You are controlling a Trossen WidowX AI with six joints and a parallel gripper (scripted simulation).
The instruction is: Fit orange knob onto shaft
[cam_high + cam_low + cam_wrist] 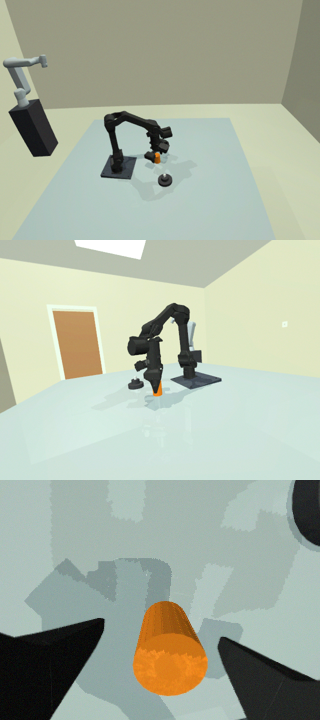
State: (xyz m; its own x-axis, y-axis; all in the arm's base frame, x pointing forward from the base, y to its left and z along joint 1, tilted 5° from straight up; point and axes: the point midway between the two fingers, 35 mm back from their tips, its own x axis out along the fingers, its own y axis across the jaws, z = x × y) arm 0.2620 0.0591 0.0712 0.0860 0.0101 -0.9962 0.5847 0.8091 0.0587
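The orange knob is 2 cm above my gripper tip. From my gripper tip the other things lie so: round pedestal (3 cm ahead, 17 cm to the right).
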